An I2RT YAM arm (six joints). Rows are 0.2 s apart.
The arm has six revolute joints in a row. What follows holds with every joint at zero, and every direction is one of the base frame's.
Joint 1 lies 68 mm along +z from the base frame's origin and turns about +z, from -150 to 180 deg.
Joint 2 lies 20 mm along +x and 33.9 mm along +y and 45.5 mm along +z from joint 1 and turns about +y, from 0 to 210 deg.
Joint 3 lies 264 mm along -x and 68.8 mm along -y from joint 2 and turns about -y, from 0 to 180 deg.
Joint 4 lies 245 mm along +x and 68.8 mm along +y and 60 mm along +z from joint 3 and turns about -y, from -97 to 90 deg.
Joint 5 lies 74 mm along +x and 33.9 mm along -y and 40.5 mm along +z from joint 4 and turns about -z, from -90 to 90 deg.
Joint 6 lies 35.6 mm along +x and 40.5 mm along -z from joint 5 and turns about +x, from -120 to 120 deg.
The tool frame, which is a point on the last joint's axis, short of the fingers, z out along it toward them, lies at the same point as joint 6; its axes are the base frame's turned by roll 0, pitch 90 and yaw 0 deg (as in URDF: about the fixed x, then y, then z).
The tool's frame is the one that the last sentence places.
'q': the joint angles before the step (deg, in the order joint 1, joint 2, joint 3, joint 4, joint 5, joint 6). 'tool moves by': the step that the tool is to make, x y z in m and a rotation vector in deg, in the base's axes. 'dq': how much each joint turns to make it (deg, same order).
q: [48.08, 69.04, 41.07, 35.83, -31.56, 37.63]
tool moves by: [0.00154, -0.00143, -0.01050, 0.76, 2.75, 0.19]
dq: [-0.47, 0.81, -2.12, 3.26, -0.30, 3.08]
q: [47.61, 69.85, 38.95, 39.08, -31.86, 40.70]
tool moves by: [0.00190, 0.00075, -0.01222, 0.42, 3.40, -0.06]
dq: [-0.15, 1.47, -1.89, 3.09, 0.30, 3.26]
